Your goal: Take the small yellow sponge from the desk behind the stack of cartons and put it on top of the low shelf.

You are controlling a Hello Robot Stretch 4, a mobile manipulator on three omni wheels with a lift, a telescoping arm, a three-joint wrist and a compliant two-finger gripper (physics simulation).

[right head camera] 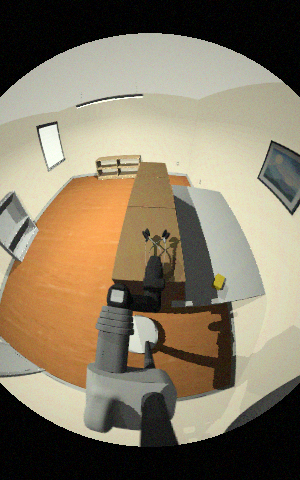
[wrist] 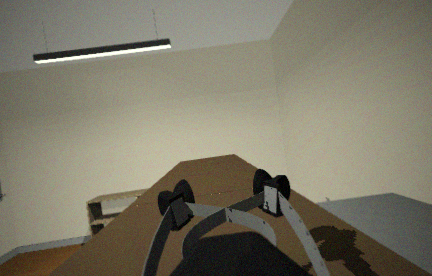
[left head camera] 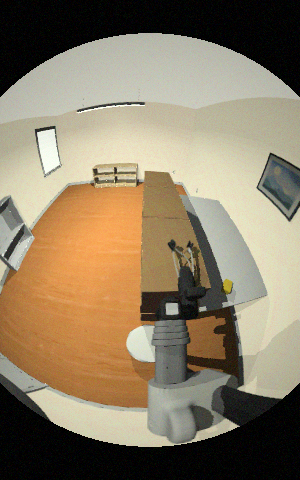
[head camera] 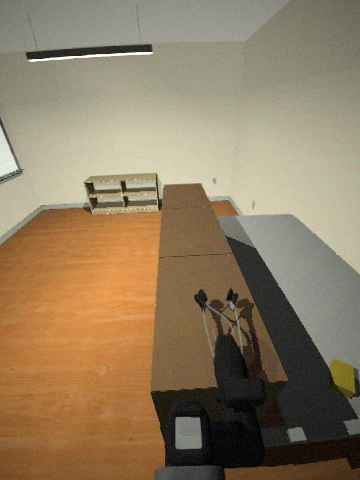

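Pixels of known places: gripper, fingertip midpoint: (right head camera: 155, 229) (wrist: 223, 189) (left head camera: 179, 240) (head camera: 215, 290); robot's base, link origin: (right head camera: 138, 333) (left head camera: 146, 342).
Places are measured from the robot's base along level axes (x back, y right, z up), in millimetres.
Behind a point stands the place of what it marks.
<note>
The small yellow sponge (head camera: 343, 378) {x -380, y 557, z 738 mm} (left head camera: 228, 286) {x -378, y 569, z 738 mm} (right head camera: 219, 281) {x -382, y 569, z 738 mm} lies near the near end of the grey desk (head camera: 295, 260) {x -1091, y 740, z 693 mm} (left head camera: 235, 240) {x -903, y 915, z 693 mm} (right head camera: 225, 235) {x -863, y 790, z 693 mm} (wrist: 390, 215) {x -1432, y 817, z 693 mm}. The brown stack of cartons (head camera: 185, 280) {x -577, y 9, z 1053 mm} (left head camera: 161, 250) {x -459, y 10, z 1053 mm} (right head camera: 135, 240) {x -453, y 0, z 1053 mm} (wrist: 210, 175) {x -947, y 55, z 1053 mm} runs along the desk's left side. The low wooden shelf (head camera: 122, 177) {x -3589, y -986, z 583 mm} (left head camera: 115, 165) {x -3504, y -952, z 583 mm} (right head camera: 119, 158) {x -3466, y -908, z 564 mm} (wrist: 117, 196) {x -3513, y -1264, z 583 mm} stands at the far wall, left of the cartons' far end; the cartons partly hide it in the wrist view. My gripper (head camera: 216, 298) {x -482, y 88, z 1104 mm} (left head camera: 181, 245) {x -482, y 88, z 1104 mm} (right head camera: 156, 234) {x -482, y 88, z 1104 mm} (wrist: 223, 189) {x -482, y 88, z 1104 mm} is open and empty above the cartons, left of the sponge.
Orange wooden floor (head camera: 90, 310) {x -1306, y -878, z -27 mm} (left head camera: 100, 270) {x -877, y -651, z -27 mm} stretches left of the cartons. A grey shelf unit stands by the left wall in the left and right head views. A white round object (left head camera: 140, 343) {x 1, y -65, z 187 mm} (right head camera: 144, 335) {x 6, y 72, z 187 mm} is on the floor near my arm. A picture (left head camera: 282, 185) {x -882, y 1090, z 1457 mm} hangs on the right wall.
</note>
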